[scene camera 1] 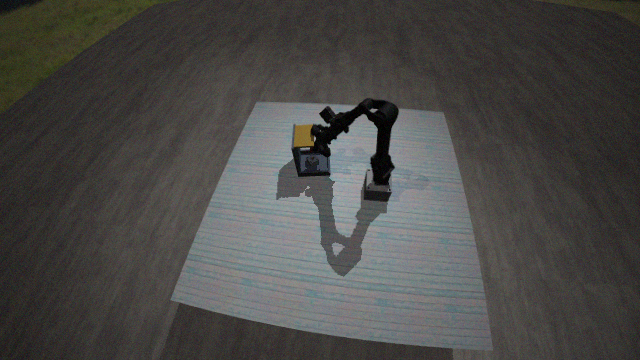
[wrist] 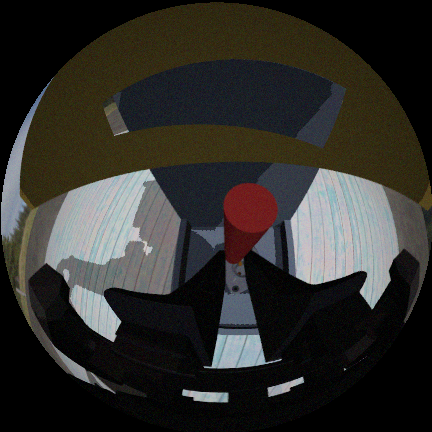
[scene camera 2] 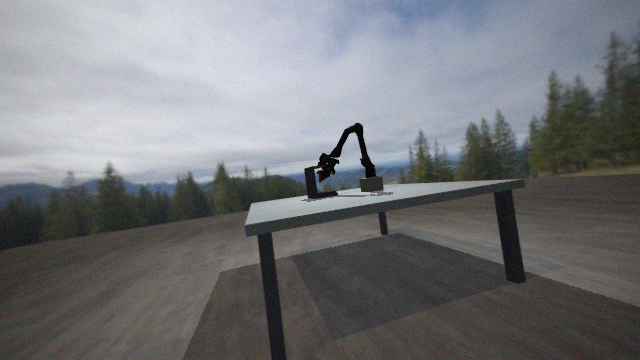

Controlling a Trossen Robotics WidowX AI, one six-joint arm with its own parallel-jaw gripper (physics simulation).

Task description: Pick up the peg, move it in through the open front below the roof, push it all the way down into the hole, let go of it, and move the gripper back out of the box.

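Pixels of known places: gripper, fingertip midpoint: (scene camera 1: 311, 150) (wrist: 234, 255) (scene camera 2: 320, 181); arm's base, origin of the base link: (scene camera 1: 381, 179) (scene camera 2: 371, 177).
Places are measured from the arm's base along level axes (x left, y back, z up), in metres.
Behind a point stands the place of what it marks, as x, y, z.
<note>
My gripper (scene camera 1: 321, 151) {-0.166, -0.328, 0.018} (scene camera 2: 320, 177) {-0.166, -0.328, 0.018} (wrist: 234, 255) {-0.166, -0.328, 0.018} is shut on the red peg (wrist: 250, 207) (scene camera 2: 321, 176). It holds the peg tilted in the wrist view, above the box floor and close to the front edge of the yellow roof (scene camera 1: 303, 136) {-0.157, -0.357, 0.125} (wrist: 225, 145). The box's back wall (scene camera 2: 311, 183) {-0.139, -0.408, 0.009} (wrist: 200, 190) {-0.127, -0.397, 0.000} stands behind the peg. The plate with the hole is on the box floor below the peg. In the wrist view an orange-rimmed part (wrist: 240, 263) {-0.173, -0.338, -0.066} of it shows beside the peg; the fingers and peg hide much of the rest. The hole itself is not clearly visible.
The roof spans the upper part of the wrist view, very near the camera, with a dark band across it. The box stands on the pale striped table top (scene camera 1: 400, 270) {0.389, 0.057, -0.098} (scene camera 2: 430, 189) {0.483, 0.009, -0.099}. The arm's grey base (scene camera 1: 377, 191) {0.059, -0.021, -0.011} (scene camera 2: 371, 184) {0.058, -0.047, -0.050} stands right of the box.
</note>
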